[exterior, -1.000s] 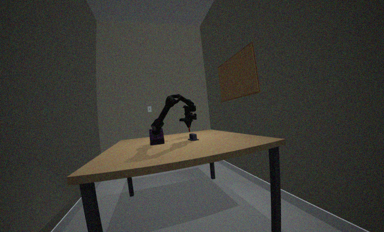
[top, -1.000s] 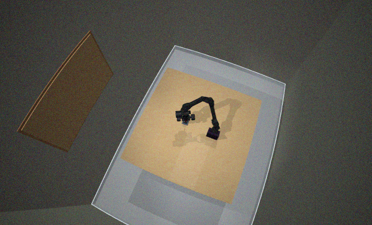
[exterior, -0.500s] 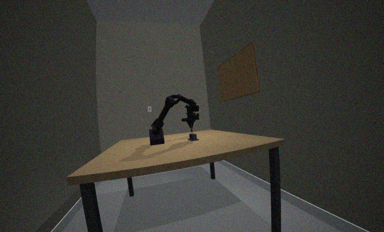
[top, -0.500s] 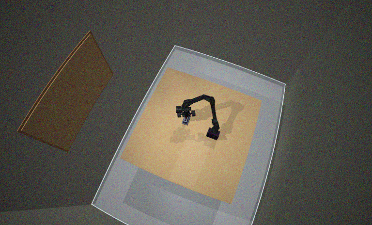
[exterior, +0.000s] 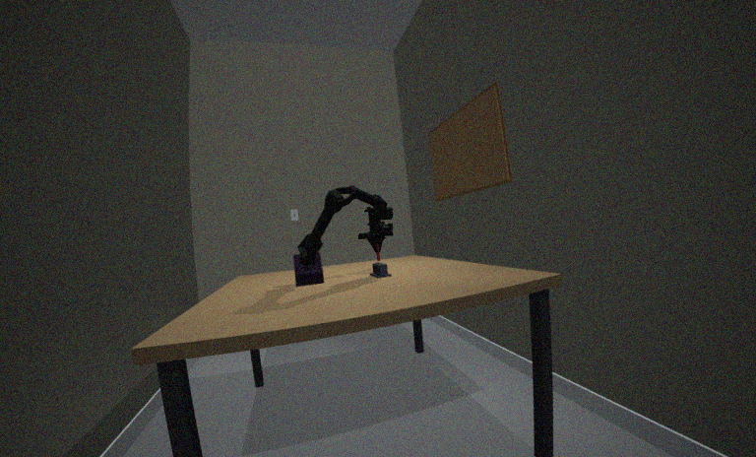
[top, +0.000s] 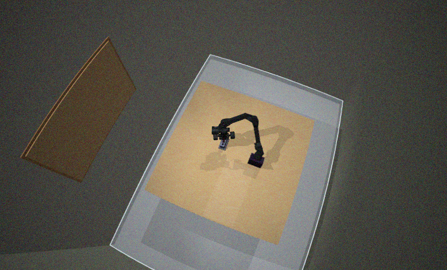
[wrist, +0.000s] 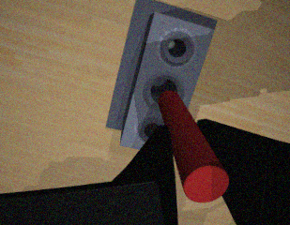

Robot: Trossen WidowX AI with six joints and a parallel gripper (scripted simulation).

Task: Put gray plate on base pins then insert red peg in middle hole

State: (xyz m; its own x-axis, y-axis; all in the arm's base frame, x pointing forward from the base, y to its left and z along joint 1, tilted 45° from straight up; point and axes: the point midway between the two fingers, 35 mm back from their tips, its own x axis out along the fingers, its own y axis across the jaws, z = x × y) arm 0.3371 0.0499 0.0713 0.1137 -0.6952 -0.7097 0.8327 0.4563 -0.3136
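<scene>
Now: the gray plate 7 cm below my gripper tip. Round my gripper tip: red peg (right at my gripper tip); base (11 cm below).
</scene>
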